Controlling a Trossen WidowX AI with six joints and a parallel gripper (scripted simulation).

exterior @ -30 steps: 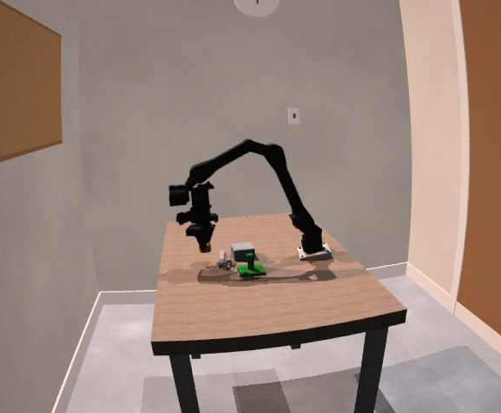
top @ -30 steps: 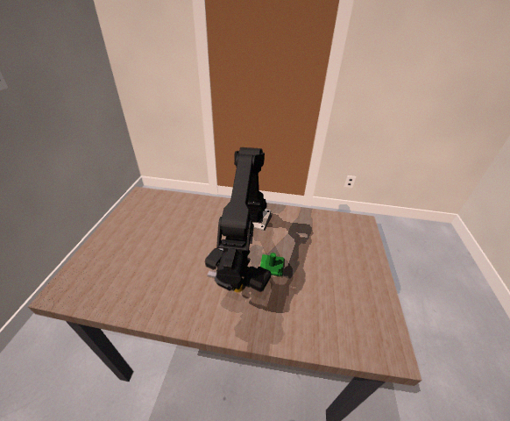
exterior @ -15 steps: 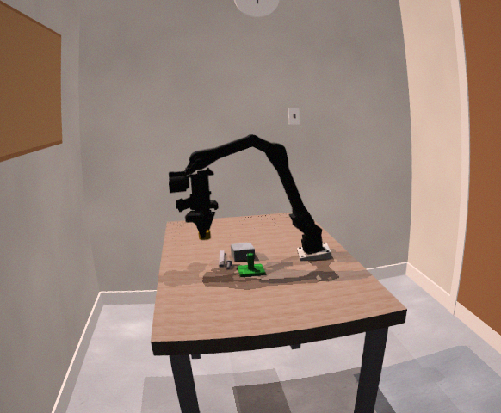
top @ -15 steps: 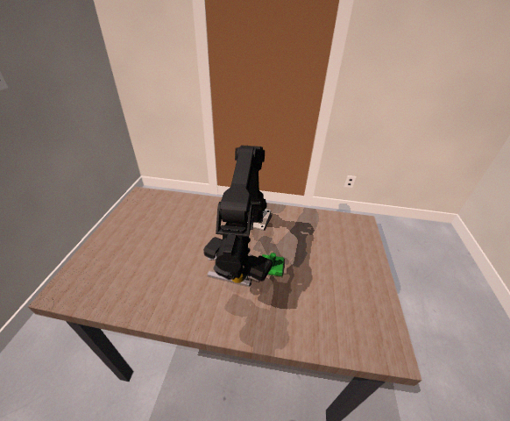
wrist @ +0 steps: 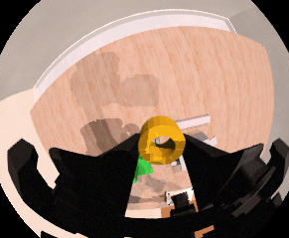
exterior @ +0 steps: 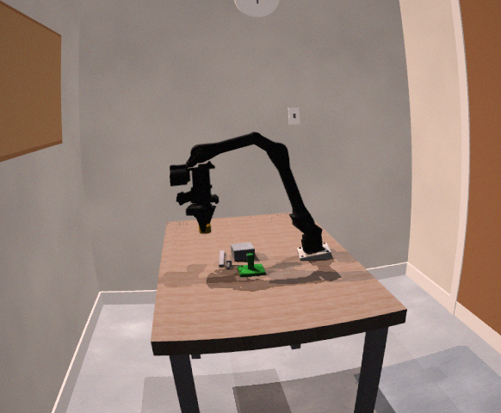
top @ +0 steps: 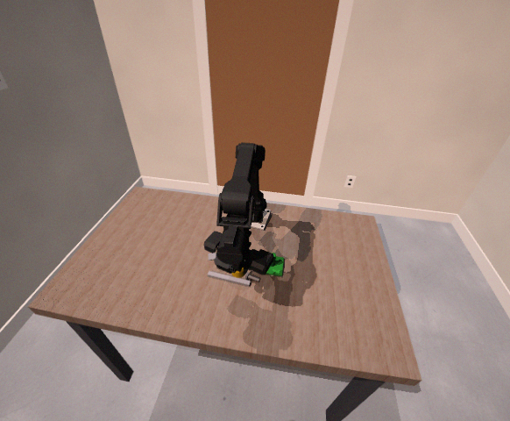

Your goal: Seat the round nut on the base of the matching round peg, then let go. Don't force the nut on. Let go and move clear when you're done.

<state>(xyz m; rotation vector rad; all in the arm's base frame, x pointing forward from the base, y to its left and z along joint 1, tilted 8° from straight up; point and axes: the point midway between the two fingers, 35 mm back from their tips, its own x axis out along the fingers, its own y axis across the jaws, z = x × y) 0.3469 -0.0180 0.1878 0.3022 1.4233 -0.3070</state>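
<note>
The bolt lies 150 mm below my hand, 70 mm behind it and 30 mm to the left of it. The rest, counted from my hand: grey rod: 150 mm below, 50 mm behind, 40 mm to the right; grey block: 140 mm below, 130 mm behind, 50 mm to the right.
</note>
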